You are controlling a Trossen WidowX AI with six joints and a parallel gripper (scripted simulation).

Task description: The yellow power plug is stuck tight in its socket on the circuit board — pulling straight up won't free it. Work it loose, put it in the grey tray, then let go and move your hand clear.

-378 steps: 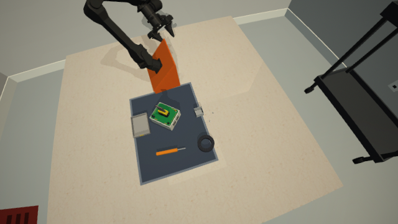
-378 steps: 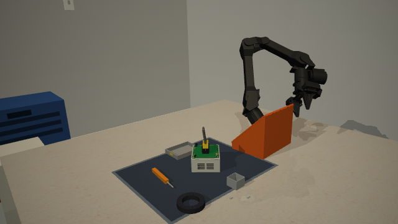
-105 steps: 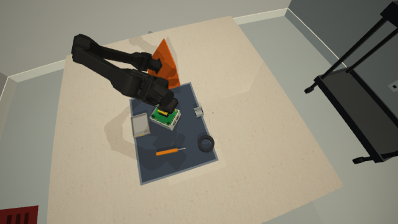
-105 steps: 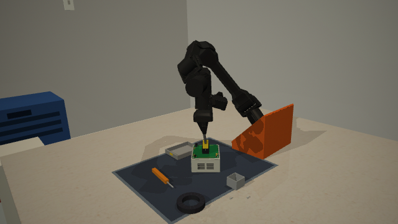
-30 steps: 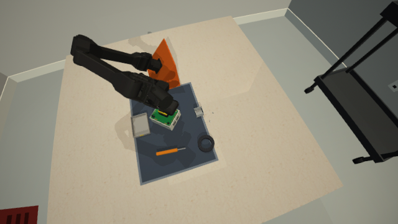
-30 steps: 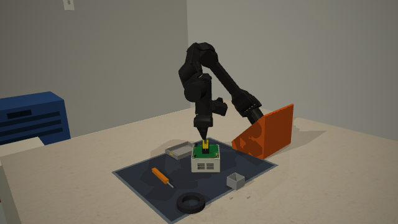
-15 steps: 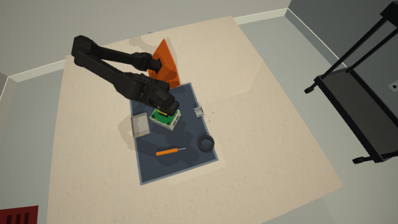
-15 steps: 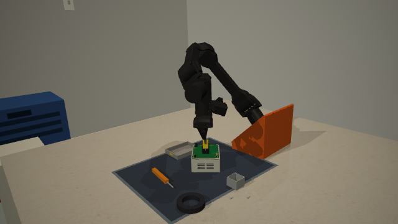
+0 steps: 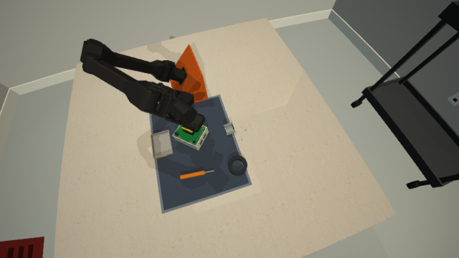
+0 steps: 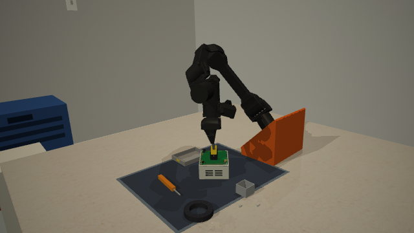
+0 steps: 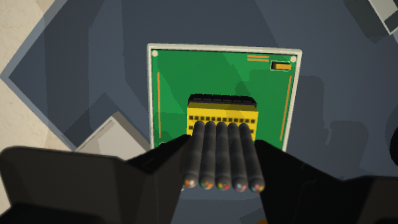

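Now: gripper tip 30 mm above the yellow power plug. Also, from my gripper tip: dark mat 50 mm ahead, 110 mm below.
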